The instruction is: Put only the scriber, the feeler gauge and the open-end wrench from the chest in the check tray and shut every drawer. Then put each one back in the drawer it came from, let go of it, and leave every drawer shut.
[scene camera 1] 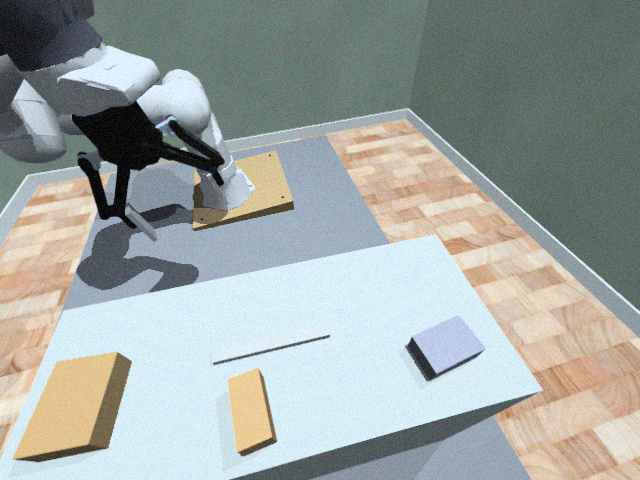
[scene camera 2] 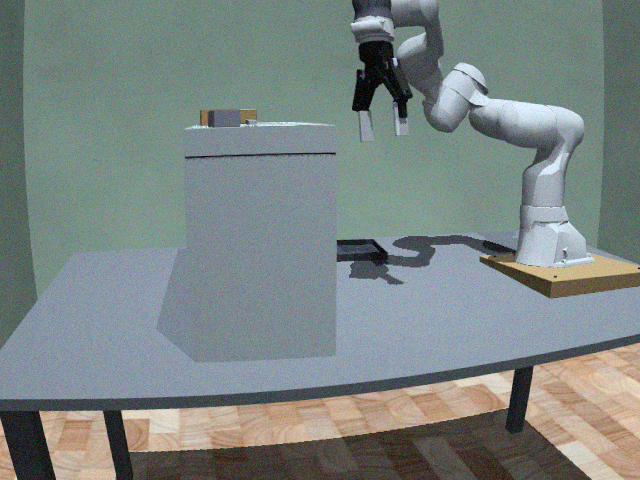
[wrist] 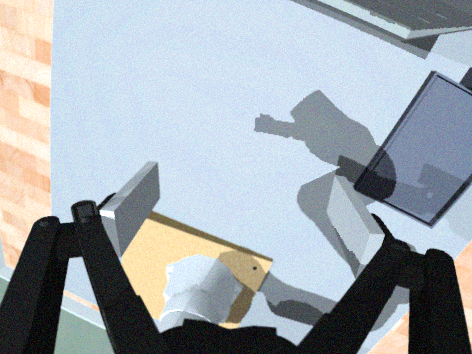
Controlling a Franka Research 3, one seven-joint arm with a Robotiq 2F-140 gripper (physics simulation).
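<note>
The grey chest (scene camera 1: 361,289) (scene camera 2: 258,232) stands on the table. In scene camera 2, no drawer sticks out past its right edge; its front shows partly and dark at the top right of the wrist view. The black check tray (scene camera 2: 381,251) (wrist: 393,207) lies beyond the chest, cut off at the right of the wrist view. Its visible floor shows shadow and a small pale spot; no tool can be made out there. The scriber, feeler gauge and open-end wrench cannot be made out in any view. My gripper (scene camera 1: 188,211) (scene camera 2: 384,137) (wrist: 244,187) is open and empty, high above the table between chest and robot base.
On the chest top lie a large orange block (scene camera 1: 74,405), a small orange block (scene camera 1: 250,410), a lavender block (scene camera 1: 447,343) and a thin strip (scene camera 1: 271,349). A dark object (wrist: 467,79) is beside the tray. The robot's base stands on a wooden plate (scene camera 1: 268,178) (scene camera 2: 594,281).
</note>
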